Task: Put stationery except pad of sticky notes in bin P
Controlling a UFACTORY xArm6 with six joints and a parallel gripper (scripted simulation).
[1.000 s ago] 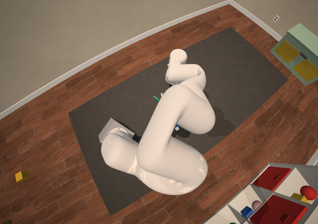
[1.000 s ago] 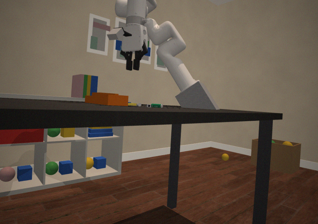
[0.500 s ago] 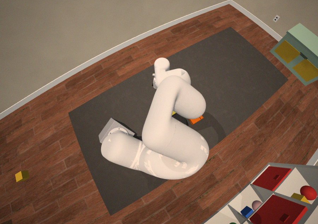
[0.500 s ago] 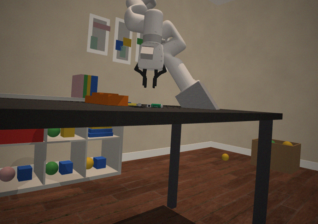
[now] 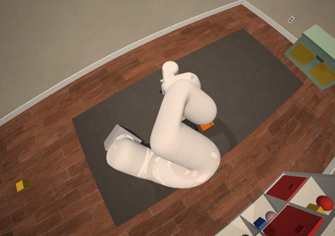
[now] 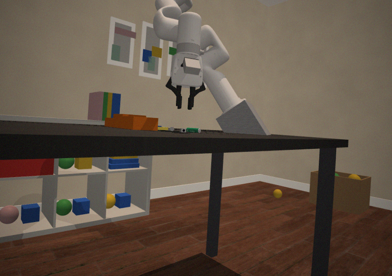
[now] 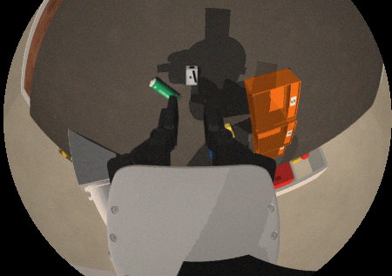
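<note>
Right now my hand is 90 mm above the white item. Round my hand: silver bolt 60 mm to the right, 90 mm below; then sticky notes pad 10 mm behind, 150 mm to the right, 90 mm below; then green marker 50 mm behind, 90 mm below.
</note>
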